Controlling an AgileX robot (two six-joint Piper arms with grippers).
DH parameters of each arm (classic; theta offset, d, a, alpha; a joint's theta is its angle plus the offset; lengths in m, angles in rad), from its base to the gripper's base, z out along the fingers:
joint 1: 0 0.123 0 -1.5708
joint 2: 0.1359 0 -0.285 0
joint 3: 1.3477 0 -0.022 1.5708
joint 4: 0 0.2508 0 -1.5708
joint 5: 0 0 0.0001 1.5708
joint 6: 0 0.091 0 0
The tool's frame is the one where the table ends.
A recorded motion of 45 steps. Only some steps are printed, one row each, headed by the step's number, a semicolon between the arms.
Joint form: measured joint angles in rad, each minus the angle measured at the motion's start. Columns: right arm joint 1, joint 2, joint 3, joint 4, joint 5, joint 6; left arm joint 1, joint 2, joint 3, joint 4, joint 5, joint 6.
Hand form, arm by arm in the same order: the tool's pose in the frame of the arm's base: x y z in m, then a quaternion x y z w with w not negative. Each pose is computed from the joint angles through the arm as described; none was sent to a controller.
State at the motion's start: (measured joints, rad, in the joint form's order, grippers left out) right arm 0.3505 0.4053 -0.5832 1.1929 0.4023 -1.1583; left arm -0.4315 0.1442 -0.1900 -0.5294 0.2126 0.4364
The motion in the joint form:
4: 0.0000 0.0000 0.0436 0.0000 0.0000 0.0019; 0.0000 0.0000 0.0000 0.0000 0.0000 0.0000
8: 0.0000 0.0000 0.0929 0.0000 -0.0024 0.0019; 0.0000 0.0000 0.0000 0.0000 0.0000 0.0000
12: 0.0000 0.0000 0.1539 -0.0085 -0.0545 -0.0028; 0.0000 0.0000 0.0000 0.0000 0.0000 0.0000
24: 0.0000 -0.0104 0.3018 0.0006 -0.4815 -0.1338; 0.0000 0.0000 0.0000 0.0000 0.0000 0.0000
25: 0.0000 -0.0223 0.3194 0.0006 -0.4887 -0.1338; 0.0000 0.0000 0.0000 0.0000 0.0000 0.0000
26: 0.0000 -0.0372 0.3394 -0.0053 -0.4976 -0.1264; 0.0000 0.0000 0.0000 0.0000 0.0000 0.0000
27: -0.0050 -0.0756 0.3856 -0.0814 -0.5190 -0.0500; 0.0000 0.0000 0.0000 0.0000 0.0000 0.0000
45: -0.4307 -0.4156 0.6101 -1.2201 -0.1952 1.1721; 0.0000 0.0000 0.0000 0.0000 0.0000 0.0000
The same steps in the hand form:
4: 0.0638 0.0587 0.3519 -0.24793 0.63869 0.25211 0.68341; 0.0524 -0.0348 0.2521 0.16166 0.70662 -0.21244 0.65530
8: 0.0674 0.0598 0.3359 -0.24695 0.65640 0.25177 0.66691; 0.0524 -0.0348 0.2521 0.16166 0.70662 -0.21244 0.65530
12: 0.0735 0.0576 0.3174 -0.23272 0.67639 0.23331 0.65871; 0.0524 -0.0348 0.2521 0.16166 0.70662 -0.21244 0.65530
24: 0.0927 0.0269 0.2829 -0.13208 0.69361 0.06273 0.70535; 0.0524 -0.0348 0.2521 0.16166 0.70662 -0.21244 0.65530
25: 0.0913 0.0257 0.2783 -0.13010 0.69507 0.06013 0.70451; 0.0524 -0.0348 0.2521 0.16166 0.70662 -0.21244 0.65530
26: 0.0896 0.0243 0.2732 -0.12700 0.69610 0.05764 0.70427; 0.0524 -0.0348 0.2521 0.16166 0.70662 -0.21244 0.65530
27: 0.0854 0.0207 0.2623 -0.11912 0.69449 0.05039 0.70778; 0.0524 -0.0348 0.2521 0.16166 0.70662 -0.21244 0.65530
45: 0.0558 -0.0050 0.1859 0.02722 0.75317 -0.03267 0.65645; 0.0524 -0.0348 0.2521 0.16166 0.70662 -0.21244 0.65530

